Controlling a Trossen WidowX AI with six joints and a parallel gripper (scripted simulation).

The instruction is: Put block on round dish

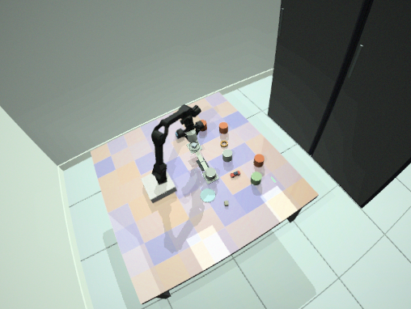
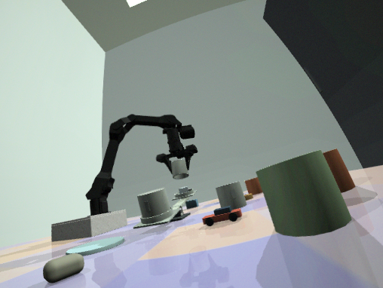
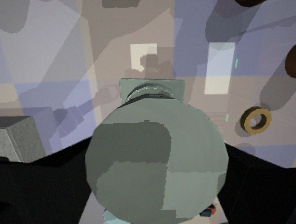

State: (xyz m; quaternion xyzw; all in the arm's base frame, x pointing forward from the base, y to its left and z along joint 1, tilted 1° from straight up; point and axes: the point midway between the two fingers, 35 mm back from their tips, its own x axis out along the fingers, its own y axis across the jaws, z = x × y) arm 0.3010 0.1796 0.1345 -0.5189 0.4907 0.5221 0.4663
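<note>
The pale blue round dish is 50 mm behind my gripper tip, 380 mm to the right of it and 170 mm below it. Also, from my gripper tip: blue block 60 mm behind, 210 mm to the left, 150 mm below; grey capsule 40 mm ahead, 490 mm to the right, 160 mm below; toy car 190 mm ahead, 310 mm to the right, 160 mm below.
</note>
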